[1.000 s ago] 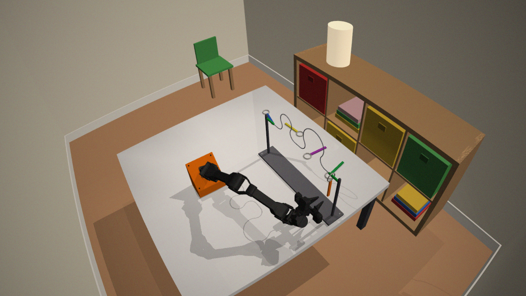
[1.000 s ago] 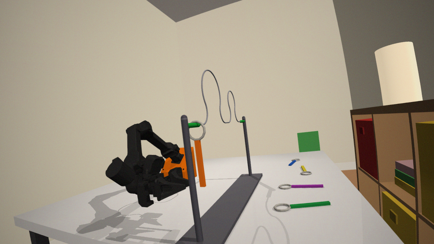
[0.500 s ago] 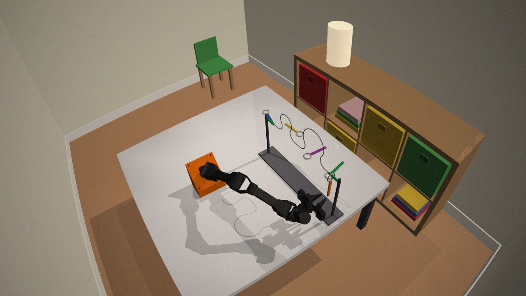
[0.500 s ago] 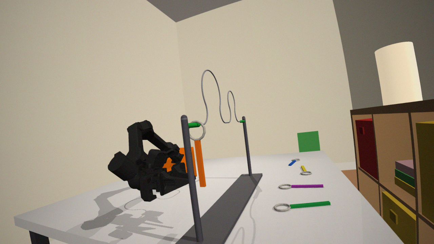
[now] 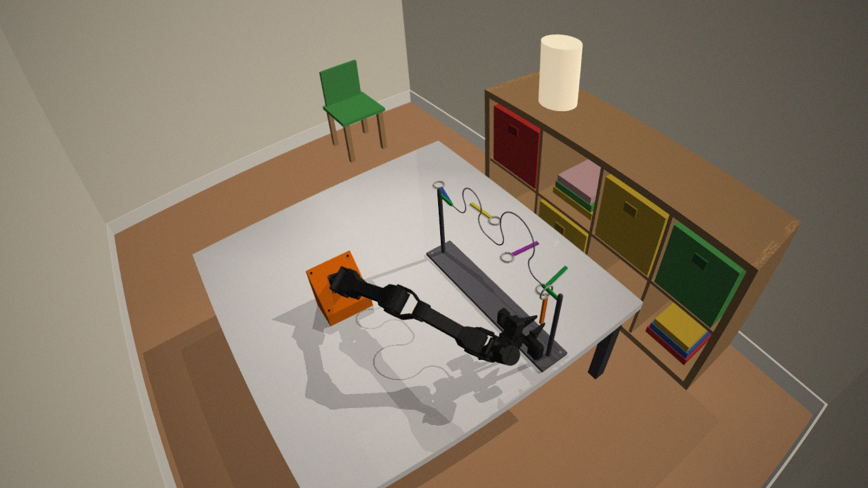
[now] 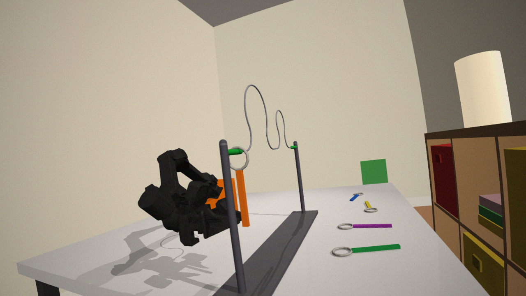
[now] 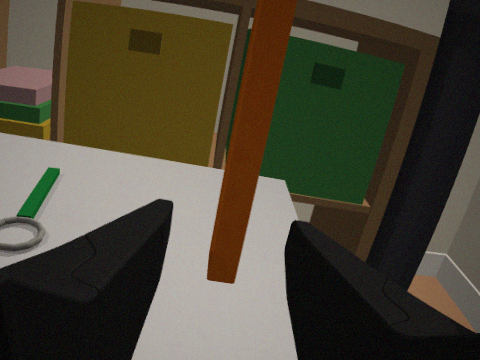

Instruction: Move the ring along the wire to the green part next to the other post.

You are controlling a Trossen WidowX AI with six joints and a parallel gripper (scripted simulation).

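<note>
My gripper tip is 8 cm below the ring with orange handle. Round my gripper tip: purple-handled ring (17 cm ahead, 39 cm to the left, 14 cm below); green-handled ring (20 cm ahead, 20 cm to the left, 14 cm below).
</note>
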